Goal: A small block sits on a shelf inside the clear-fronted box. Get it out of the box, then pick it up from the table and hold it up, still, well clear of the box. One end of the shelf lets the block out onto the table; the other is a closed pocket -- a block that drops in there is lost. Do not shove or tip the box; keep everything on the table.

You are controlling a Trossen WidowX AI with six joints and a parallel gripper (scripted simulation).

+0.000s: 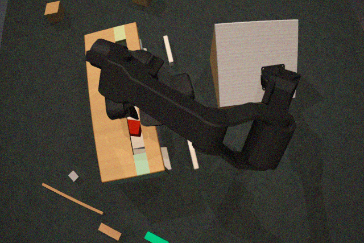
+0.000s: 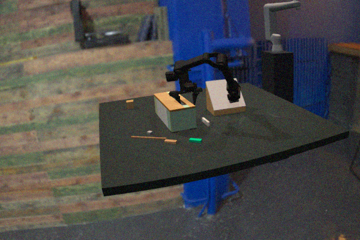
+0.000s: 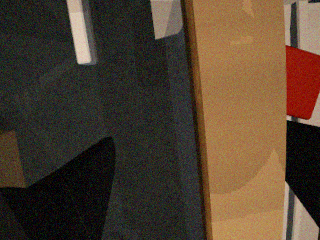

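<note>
My gripper tip is now 5 cm short of the red block and 3 cm to the right of it. Round my gripper tip: grey chip: 25 cm ahead, 11 cm to the left, 8 cm below; then box: 5 cm to the right, 4 cm ahead, 3 cm below; then green block: 31 cm to the left, 8 cm below, 5 cm ahead.
</note>
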